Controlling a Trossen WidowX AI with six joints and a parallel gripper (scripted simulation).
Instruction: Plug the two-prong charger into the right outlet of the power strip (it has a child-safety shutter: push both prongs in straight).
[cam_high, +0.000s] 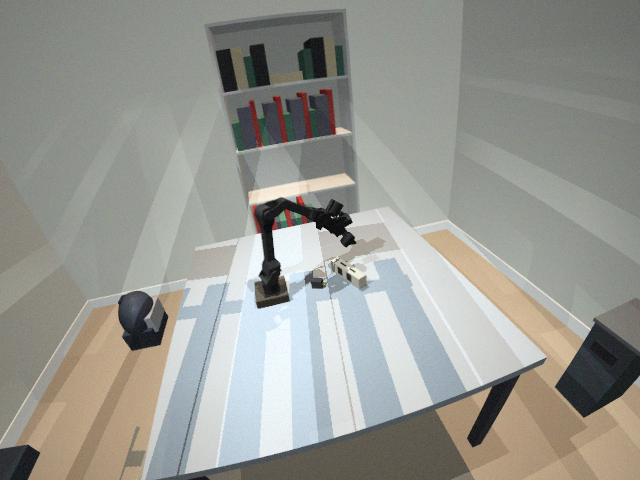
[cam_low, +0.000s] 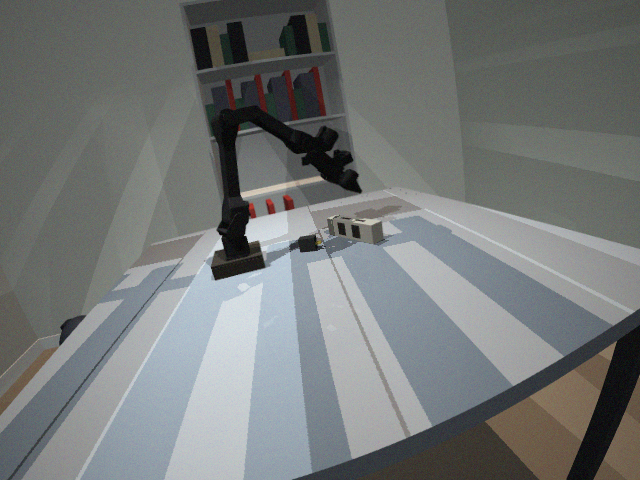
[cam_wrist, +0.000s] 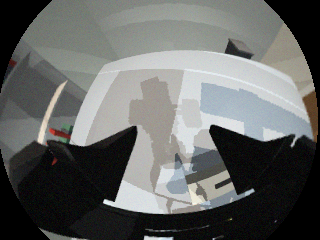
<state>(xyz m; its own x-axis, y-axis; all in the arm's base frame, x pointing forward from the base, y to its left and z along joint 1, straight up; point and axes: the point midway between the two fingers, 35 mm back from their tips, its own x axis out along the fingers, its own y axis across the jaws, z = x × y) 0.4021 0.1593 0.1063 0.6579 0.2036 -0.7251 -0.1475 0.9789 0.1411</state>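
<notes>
Now: gripper tip 20 cm past the black two-prong charger, 16 cm to the left of it and 10 cm above it.
</notes>
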